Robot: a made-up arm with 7 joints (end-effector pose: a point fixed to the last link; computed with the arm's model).
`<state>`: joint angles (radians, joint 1 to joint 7).
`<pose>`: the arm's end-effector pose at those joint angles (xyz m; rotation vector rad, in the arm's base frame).
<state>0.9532 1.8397 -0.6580 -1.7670 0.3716 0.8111 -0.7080</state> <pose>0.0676 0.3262 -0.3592 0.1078 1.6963 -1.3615</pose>
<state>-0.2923 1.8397 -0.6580 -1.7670 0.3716 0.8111 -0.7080</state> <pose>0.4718 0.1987 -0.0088 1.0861 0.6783 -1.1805</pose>
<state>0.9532 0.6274 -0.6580 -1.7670 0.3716 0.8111 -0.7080</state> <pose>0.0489 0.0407 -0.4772 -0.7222 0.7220 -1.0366</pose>
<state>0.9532 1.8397 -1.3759 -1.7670 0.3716 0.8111 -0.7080</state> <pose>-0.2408 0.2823 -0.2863 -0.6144 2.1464 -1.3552</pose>
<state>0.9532 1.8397 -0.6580 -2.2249 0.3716 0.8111 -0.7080</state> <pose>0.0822 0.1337 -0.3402 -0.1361 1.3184 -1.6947</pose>
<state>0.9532 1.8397 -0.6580 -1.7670 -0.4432 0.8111 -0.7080</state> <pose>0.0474 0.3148 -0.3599 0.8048 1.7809 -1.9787</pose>
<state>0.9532 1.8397 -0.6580 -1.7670 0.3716 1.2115 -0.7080</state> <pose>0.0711 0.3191 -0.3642 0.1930 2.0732 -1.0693</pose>
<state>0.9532 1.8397 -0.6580 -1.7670 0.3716 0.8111 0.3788</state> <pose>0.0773 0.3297 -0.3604 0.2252 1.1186 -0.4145</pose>
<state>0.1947 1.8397 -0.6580 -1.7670 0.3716 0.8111 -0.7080</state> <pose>0.3737 0.2688 -0.2014 0.7437 1.0995 -1.2935</pose>
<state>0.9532 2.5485 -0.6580 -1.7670 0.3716 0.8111 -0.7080</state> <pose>0.1997 0.3846 -0.2381 0.7338 2.1996 -1.4120</pose>
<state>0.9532 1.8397 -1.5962 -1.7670 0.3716 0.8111 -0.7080</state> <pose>-0.3152 0.2578 -0.2240 -0.8588 2.2594 -1.3226</pose>
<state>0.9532 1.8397 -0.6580 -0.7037 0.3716 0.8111 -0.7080</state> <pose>0.0470 0.6673 -0.0927 0.6681 2.3143 -0.3488</pose>
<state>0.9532 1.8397 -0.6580 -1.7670 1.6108 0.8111 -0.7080</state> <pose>0.0686 0.3600 -0.3557 -0.7080 1.2455 -0.3746</pose>
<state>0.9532 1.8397 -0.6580 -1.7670 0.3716 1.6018 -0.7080</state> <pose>0.0735 0.3144 -0.3716 0.2765 2.4028 -0.7277</pose>
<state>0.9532 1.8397 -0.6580 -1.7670 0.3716 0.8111 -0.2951</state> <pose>0.0714 0.3267 -0.3607 0.1608 1.4927 -0.9913</pose>
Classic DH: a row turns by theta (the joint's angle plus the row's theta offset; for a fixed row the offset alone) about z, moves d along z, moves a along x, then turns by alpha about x. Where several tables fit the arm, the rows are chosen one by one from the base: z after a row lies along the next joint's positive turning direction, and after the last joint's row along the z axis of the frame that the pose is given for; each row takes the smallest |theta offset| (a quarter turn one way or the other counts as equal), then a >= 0, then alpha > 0; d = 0 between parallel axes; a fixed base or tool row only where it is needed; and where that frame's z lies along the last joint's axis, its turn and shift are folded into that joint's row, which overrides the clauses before.
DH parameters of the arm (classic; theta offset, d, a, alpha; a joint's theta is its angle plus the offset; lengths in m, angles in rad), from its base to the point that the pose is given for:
base (fixed): 0 0.02 0.01 -1.2217
joint 1: 1.5708 0.006 0.0128 1.5708
joint 2: 1.2217 0.02 0.03 -1.5708
joint 3: -1.5708 -0.26 0.03 -1.5708
joint 4: 0 0.04 -0.03 1.5708
joint 5: 0 -0.45 0.02 -1.5708
joint 6: 0 0.02 -0.02 1.5708
joint 7: -0.5402 0.0131 0.0086 -0.6399
tool (fixed): 0.4842 0.0086 0 0

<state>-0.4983 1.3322 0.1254 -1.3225 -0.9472 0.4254 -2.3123</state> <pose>0.4565 0.3323 0.2577 -2.0152 -2.2938 0.3239</pose>
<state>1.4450 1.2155 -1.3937 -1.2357 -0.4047 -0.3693 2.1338</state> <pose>-0.5522 0.1609 -0.1754 -0.8114 1.2523 1.1853</pose>
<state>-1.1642 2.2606 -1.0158 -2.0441 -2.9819 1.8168 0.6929</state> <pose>0.3962 0.1791 0.2164 -1.5999 0.8908 0.2727</pose>
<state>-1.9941 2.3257 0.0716 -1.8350 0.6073 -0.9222 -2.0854</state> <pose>-0.3399 -0.0085 0.4321 -1.8777 0.0531 -1.2613</pose>
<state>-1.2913 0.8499 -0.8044 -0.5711 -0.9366 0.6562 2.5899</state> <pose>0.6569 0.1663 0.1362 -0.2975 -1.9356 0.0815</pose>
